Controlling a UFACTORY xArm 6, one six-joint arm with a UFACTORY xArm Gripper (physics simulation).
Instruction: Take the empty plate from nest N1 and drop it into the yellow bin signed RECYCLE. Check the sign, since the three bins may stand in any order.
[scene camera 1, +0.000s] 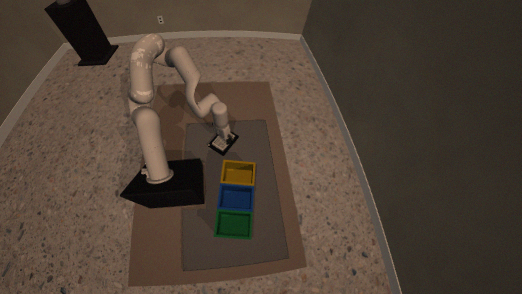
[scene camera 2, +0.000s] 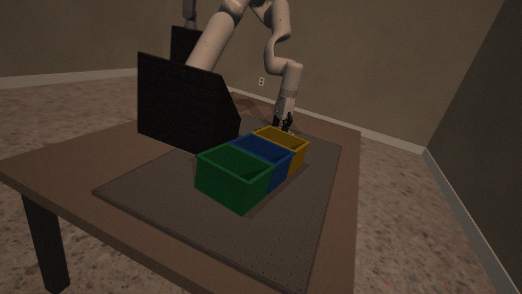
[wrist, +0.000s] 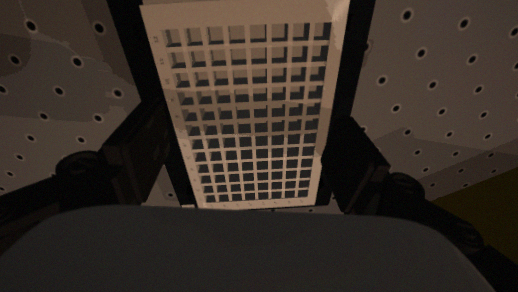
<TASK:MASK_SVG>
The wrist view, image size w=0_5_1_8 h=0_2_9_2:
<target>gripper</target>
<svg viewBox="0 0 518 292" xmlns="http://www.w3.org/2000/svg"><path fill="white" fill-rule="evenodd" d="M0 196L0 292L518 292L518 265L491 245L484 246L482 236L471 223L426 200L425 190L416 179L400 172L390 174L389 169L391 165L351 116L340 116L335 119L321 156L321 165L338 207L344 214L141 205L147 201L170 150L164 102L160 101L158 97L147 96L108 137L98 151L86 150L70 154L58 162L55 168L55 176Z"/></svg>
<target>gridded plate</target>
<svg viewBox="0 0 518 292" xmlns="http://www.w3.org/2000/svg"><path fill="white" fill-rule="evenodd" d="M142 0L143 5L139 5L198 208L240 210L315 205L322 168L321 156L328 135L350 0Z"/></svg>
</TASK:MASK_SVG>
